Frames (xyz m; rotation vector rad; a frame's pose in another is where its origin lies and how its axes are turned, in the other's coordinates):
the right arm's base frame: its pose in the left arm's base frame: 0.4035 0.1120 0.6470 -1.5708 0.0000 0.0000
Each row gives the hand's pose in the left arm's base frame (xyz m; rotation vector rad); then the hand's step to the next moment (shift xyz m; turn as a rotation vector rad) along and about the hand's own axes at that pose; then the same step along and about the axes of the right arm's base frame.
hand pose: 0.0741 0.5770 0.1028 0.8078 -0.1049 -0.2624
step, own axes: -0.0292 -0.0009 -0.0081 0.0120 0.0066 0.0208
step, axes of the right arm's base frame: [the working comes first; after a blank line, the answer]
step, axes of the left arm's base frame: -0.0267 0.0130 -0.0060 0.0088 -0.0135 0.0190

-0.0267 0.0060 0.0130 0.0088 -0.0190 -0.0135
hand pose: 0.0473 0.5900 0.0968 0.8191 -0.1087 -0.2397
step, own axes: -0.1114 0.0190 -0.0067 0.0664 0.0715 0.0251
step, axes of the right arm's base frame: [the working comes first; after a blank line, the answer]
step, axes of the left arm's base frame: -0.1033 0.0454 0.0090 0.0716 0.0124 0.0698

-0.1033 -0.0090 0.0454 0.0716 -0.0698 0.0124
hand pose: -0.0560 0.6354 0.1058 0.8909 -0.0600 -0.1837
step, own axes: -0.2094 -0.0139 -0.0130 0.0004 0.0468 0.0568
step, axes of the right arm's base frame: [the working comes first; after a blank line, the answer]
step, axes of the left arm's base frame: -0.2060 0.0400 -0.0139 -0.0006 -0.0149 0.0721

-0.2060 0.0139 0.0400 -0.0006 -0.0721 -0.0149
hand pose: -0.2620 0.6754 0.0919 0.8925 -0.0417 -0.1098
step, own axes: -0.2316 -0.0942 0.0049 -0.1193 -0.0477 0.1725
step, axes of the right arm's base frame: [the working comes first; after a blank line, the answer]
step, axes of the left arm's base frame: -0.2379 -0.0363 -0.0681 -0.1364 -0.1498 0.0722

-0.2379 0.0681 -0.0363 -0.1364 -0.0722 -0.1498
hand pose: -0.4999 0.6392 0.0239 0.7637 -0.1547 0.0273
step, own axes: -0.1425 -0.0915 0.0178 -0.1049 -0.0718 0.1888
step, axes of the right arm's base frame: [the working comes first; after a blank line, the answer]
step, axes of the left arm's base frame: -0.1357 -0.0739 -0.0715 -0.1223 -0.1790 0.0694

-0.1357 0.0715 -0.0739 -0.1223 -0.0694 -0.1790
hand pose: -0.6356 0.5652 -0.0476 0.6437 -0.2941 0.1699
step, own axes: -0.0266 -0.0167 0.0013 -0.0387 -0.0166 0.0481
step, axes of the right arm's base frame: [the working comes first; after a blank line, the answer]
step, axes of the left arm's base frame: -0.0213 -0.0157 -0.0170 -0.0429 -0.0450 0.0148

-0.0213 0.0170 -0.0157 -0.0429 -0.0148 -0.0450
